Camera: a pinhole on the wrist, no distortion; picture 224 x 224 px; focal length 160.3 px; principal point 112.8 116.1 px. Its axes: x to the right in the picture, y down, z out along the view. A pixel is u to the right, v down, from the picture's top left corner.
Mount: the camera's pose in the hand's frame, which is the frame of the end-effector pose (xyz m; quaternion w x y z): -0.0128 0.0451 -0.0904 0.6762 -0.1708 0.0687 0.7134
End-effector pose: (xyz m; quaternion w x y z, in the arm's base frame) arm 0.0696 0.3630 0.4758 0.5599 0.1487 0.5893 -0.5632
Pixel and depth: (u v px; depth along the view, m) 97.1 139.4 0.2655
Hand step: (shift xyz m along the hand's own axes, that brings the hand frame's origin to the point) -0.0903 0.1050 0.1607
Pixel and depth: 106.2 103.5 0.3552
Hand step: -0.0384 0.1503 0.2494
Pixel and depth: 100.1 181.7 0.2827
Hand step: -0.1691 0.1082 0.1653
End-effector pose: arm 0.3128 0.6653 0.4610 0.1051 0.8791 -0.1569 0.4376
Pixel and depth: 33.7 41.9 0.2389
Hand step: 0.0637 0.0212 0.1867
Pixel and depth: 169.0 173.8 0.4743
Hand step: -0.2576 0.3447 0.2731
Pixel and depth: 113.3 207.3 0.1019
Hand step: -0.0855 0.0745 -0.0032
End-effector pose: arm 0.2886 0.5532 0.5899 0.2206 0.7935 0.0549 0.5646
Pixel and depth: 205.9 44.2 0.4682
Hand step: 0.1167 0.4711 0.2825
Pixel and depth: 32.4 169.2 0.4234
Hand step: -0.2095 -0.0262 0.3571
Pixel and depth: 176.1 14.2 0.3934
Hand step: 0.1708 0.3398 0.2573
